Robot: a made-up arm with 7 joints. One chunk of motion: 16 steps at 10 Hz.
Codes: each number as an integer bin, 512 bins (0 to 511) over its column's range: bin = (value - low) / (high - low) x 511, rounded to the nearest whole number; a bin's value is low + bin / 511 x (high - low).
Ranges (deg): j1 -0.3..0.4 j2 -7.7..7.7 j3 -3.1..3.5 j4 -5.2..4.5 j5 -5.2..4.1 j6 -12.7..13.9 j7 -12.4..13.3
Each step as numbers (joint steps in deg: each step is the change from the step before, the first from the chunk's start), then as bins.
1 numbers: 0.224 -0.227 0.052 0.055 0.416 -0.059 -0.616
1 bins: 383 248 244 277 309 243 234
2 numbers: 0.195 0.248 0.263 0.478 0.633 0.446 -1.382
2 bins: 361 264 260 299 321 253 219
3 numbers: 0.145 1.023 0.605 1.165 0.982 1.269 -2.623
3 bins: 325 289 287 335 340 268 194
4 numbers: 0.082 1.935 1.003 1.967 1.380 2.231 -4.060
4 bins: 279 320 318 378 362 287 166
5 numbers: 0.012 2.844 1.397 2.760 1.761 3.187 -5.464
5 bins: 228 350 348 419 382 305 138
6 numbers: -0.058 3.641 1.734 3.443 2.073 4.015 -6.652
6 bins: 177 376 374 455 400 321 114
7 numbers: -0.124 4.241 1.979 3.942 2.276 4.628 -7.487
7 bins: 128 396 393 482 411 333 98
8 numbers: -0.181 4.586 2.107 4.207 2.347 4.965 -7.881
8 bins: 87 408 403 496 415 339 90
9 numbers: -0.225 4.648 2.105 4.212 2.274 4.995 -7.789
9 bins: 55 410 403 496 411 340 92
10 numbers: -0.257 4.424 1.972 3.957 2.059 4.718 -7.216
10 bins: 31 402 393 482 399 335 103
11 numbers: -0.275 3.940 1.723 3.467 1.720 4.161 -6.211
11 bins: 18 386 373 457 380 324 123
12 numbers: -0.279 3.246 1.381 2.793 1.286 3.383 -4.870
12 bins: 15 363 347 421 356 309 150
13 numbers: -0.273 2.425 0.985 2.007 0.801 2.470 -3.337
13 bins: 20 336 316 380 330 291 180
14 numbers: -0.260 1.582 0.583 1.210 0.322 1.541 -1.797
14 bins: 29 308 285 338 303 274 211
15 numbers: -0.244 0.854 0.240 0.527 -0.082 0.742 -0.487
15 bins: 41 284 259 302 281 258 237
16 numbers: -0.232 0.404 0.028 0.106 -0.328 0.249 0.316
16 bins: 50 269 242 280 268 249 253
